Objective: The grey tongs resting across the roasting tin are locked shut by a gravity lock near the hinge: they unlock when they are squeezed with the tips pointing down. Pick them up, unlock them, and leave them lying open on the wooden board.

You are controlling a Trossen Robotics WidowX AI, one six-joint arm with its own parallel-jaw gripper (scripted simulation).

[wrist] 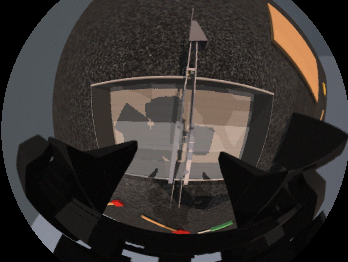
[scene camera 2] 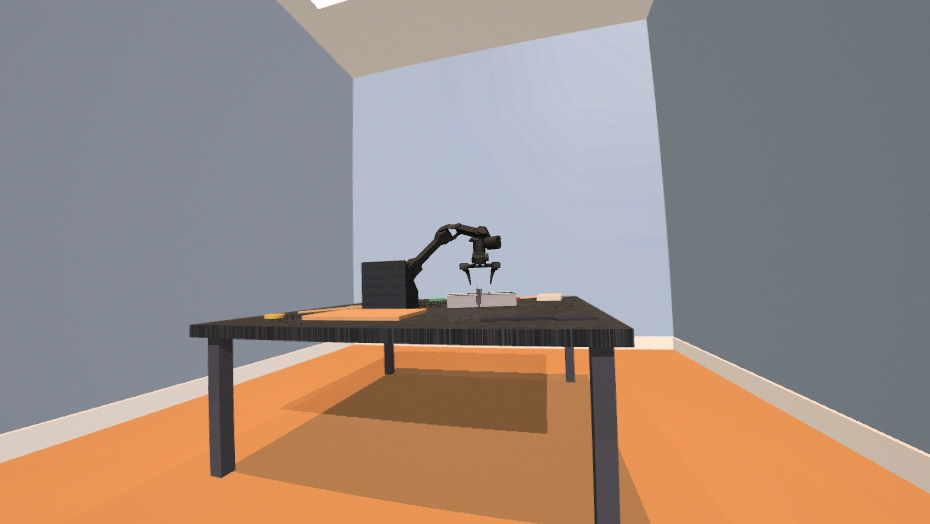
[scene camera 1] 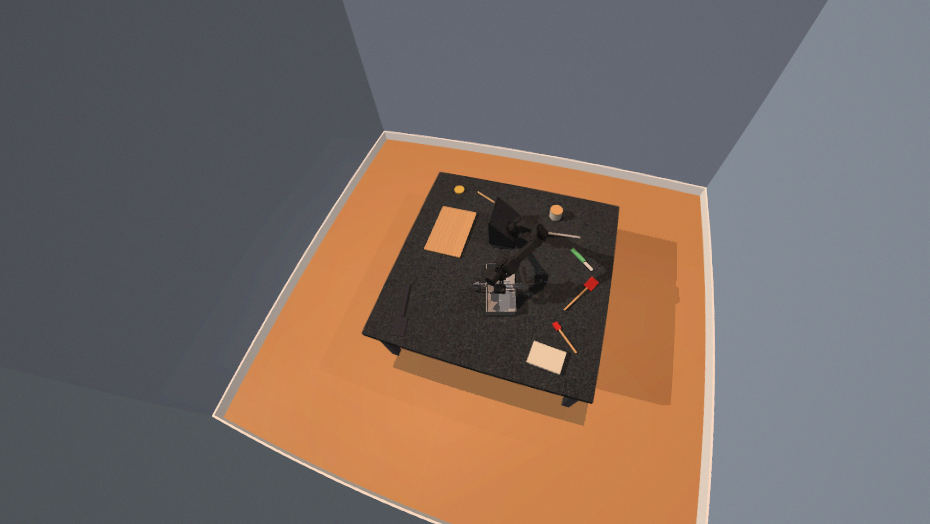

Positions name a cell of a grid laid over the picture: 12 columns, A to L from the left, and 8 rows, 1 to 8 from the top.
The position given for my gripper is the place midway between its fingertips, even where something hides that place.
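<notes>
There is a roasting tin (scene camera 2: G5) here, and I find the tin (wrist: F4) in the wrist view too, just as I see the tin (scene camera 1: G5) from elsewhere. A wooden board (scene camera 1: F4) is part of the scene as well; the board (wrist: J2) is visible to me again, and so is the board (scene camera 2: E5). As for my gripper (wrist: G5), it is open and holds nothing.
</notes>
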